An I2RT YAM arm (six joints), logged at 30 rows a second.
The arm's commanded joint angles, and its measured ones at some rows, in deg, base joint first. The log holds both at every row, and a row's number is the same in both.
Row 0, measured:
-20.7, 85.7, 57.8, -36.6, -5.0, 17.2
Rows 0 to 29, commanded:
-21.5, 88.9, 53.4, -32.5, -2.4, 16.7
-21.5, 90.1, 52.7, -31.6, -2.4, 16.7
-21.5, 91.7, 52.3, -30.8, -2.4, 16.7
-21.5, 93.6, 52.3, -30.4, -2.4, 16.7
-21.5, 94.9, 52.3, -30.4, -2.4, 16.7
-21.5, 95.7, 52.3, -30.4, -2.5, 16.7
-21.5, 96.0, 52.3, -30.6, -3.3, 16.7
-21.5, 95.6, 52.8, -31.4, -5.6, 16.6
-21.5, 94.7, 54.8, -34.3, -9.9, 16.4
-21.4, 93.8, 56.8, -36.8, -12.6, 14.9
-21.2, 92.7, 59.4, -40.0, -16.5, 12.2
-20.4, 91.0, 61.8, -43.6, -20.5, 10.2
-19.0, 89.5, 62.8, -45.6, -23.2, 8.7
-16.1, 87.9, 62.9, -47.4, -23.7, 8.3
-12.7, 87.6, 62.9, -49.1, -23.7, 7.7
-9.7, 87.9, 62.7, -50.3, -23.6, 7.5
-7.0, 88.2, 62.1, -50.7, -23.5, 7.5
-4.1, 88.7, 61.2, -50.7, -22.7, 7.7
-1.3, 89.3, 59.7, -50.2, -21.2, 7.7
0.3, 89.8, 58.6, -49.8, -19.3, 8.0
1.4, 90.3, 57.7, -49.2, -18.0, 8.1
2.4, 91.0, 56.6, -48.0, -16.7, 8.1
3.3, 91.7, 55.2, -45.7, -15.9, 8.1
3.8, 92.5, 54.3, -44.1, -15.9, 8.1
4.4, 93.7, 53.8, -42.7, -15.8, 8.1
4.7, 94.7, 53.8, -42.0, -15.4, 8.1
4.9, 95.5, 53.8, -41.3, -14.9, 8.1
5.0, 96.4, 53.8, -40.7, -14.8, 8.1
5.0, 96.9, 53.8, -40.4, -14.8, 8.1
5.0, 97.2, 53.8, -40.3, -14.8, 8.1
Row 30, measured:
4.8, 95.9, 54.3, -40.7, -16.0, 8.7
